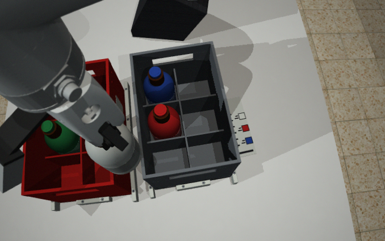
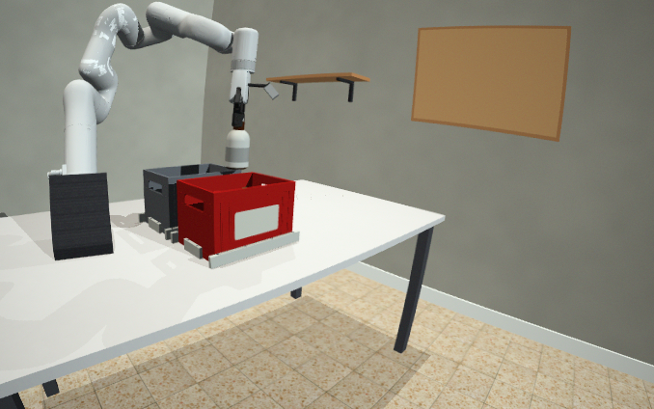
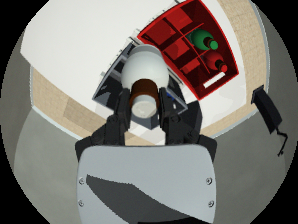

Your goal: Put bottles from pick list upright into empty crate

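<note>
Right now my hand is 70 mm above the white-label bottle. The rest, counted from my hand: grey crate: 250 mm below, 110 mm behind, 100 mm to the left; blue bottle: 250 mm below, 190 mm behind, 30 mm to the left; green bottle: 250 mm below, 180 mm to the right, 50 mm behind.
</note>
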